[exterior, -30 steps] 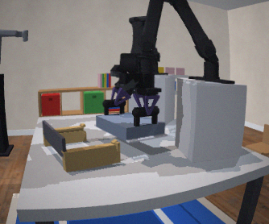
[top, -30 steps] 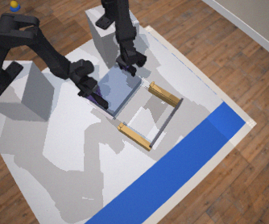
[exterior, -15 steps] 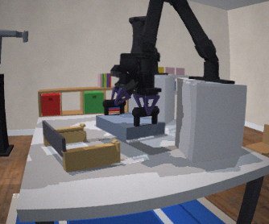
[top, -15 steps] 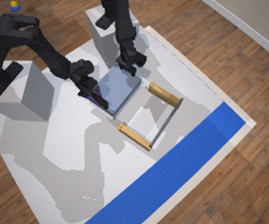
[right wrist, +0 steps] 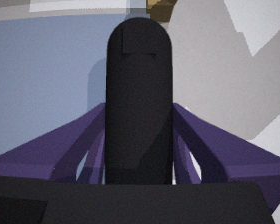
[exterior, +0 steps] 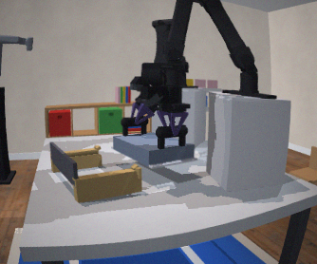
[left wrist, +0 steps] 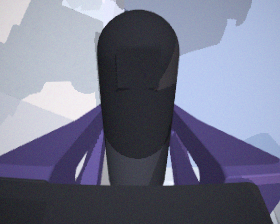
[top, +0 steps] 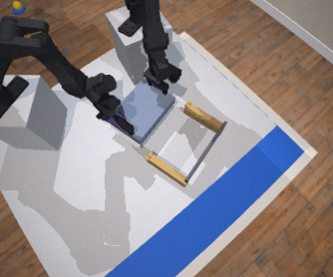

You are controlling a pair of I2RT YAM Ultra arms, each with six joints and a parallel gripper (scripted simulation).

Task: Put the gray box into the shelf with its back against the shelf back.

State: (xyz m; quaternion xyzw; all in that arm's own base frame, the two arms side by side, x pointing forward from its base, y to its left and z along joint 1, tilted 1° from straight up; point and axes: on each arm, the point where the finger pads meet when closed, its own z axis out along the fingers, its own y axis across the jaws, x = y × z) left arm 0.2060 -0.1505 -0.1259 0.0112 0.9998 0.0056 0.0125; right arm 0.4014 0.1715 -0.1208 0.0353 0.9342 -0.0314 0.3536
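Right now the gray box is 120 mm to the right of my left hand, 50 mm below it and 30 mm ahead of it.
Now: the gray box 3 cm behind my right hand, 12 cm to the left of it and 5 cm below it.
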